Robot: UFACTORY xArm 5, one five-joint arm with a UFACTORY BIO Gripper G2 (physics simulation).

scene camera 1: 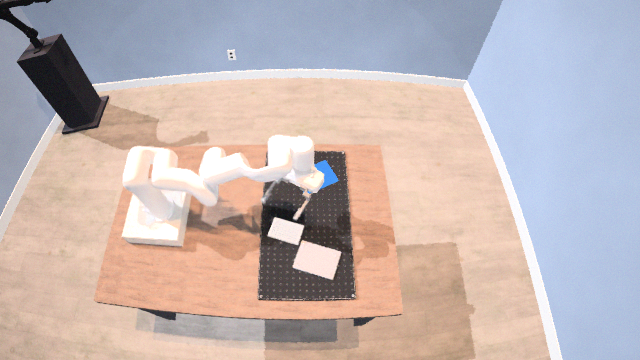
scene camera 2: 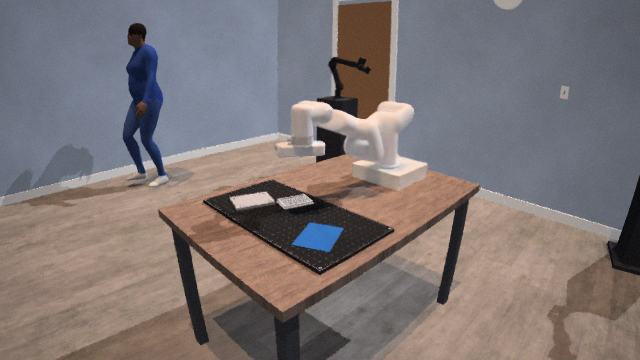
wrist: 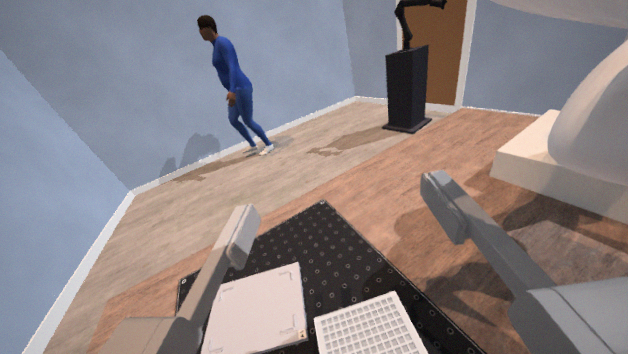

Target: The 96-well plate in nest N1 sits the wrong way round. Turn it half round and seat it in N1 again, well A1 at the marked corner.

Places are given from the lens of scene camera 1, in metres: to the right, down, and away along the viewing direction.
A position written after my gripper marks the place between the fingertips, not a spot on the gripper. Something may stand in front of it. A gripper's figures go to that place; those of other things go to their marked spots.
my gripper (scene camera 1: 278, 210): -0.14, 0.10, 1.06
pale nest (scene camera 1: 318, 260): -0.01, 0.31, 1.20
